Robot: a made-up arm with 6 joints. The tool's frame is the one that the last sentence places.
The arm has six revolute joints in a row. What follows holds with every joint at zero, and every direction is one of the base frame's. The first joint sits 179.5 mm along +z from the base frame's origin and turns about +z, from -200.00 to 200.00 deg. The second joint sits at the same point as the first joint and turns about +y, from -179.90 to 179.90 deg. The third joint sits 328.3 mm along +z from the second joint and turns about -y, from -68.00 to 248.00 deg. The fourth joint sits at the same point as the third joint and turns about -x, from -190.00 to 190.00 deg. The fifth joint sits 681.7 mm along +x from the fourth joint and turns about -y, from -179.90 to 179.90 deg. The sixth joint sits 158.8 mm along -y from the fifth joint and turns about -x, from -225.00 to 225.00 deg. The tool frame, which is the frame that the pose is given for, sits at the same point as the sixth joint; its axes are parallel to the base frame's.
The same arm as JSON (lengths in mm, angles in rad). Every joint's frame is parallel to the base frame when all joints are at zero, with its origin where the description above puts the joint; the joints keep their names.
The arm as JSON. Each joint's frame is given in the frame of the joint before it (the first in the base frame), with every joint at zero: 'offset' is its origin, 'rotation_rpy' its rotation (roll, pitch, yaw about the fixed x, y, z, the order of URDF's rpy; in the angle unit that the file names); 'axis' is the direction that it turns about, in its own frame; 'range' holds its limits. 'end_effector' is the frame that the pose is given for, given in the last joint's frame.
{
  "length_unit": "mm",
  "angle_unit": "rad",
  "chain": [
    {
      "id": "joint 1",
      "offset": [
        0.0,
        0.0,
        179.5
      ],
      "rotation_rpy": [
        0.0,
        0.0,
        0.0
      ],
      "axis": "+z",
      "range": [
        -3.4907,
        3.4907
      ]
    },
    {
      "id": "joint 2",
      "offset": [
        0.0,
        0.0,
        0.0
      ],
      "rotation_rpy": [
        0.0,
        0.0,
        0.0
      ],
      "axis": "+y",
      "range": [
        -3.1398,
        3.1398
      ]
    },
    {
      "id": "joint 3",
      "offset": [
        0.0,
        0.0,
        328.3
      ],
      "rotation_rpy": [
        0.0,
        0.0,
        0.0
      ],
      "axis": "-y",
      "range": [
        -1.1868,
        4.3284
      ]
    },
    {
      "id": "joint 4",
      "offset": [
        0.0,
        0.0,
        0.0
      ],
      "rotation_rpy": [
        0.0,
        0.0,
        0.0
      ],
      "axis": "-x",
      "range": [
        -3.3161,
        3.3161
      ]
    },
    {
      "id": "joint 5",
      "offset": [
        681.7,
        0.0,
        0.0
      ],
      "rotation_rpy": [
        0.0,
        0.0,
        0.0
      ],
      "axis": "-y",
      "range": [
        -3.1398,
        3.1398
      ]
    },
    {
      "id": "joint 6",
      "offset": [
        0.0,
        -158.8,
        0.0
      ],
      "rotation_rpy": [
        0.0,
        0.0,
        0.0
      ],
      "axis": "-x",
      "range": [
        -3.927,
        3.927
      ]
    }
  ],
  "end_effector": {
    "offset": [
      0.0,
      0.0,
      0.0
    ],
    "rotation_rpy": [
      0.0,
      0.0,
      0.0
    ]
  }
}

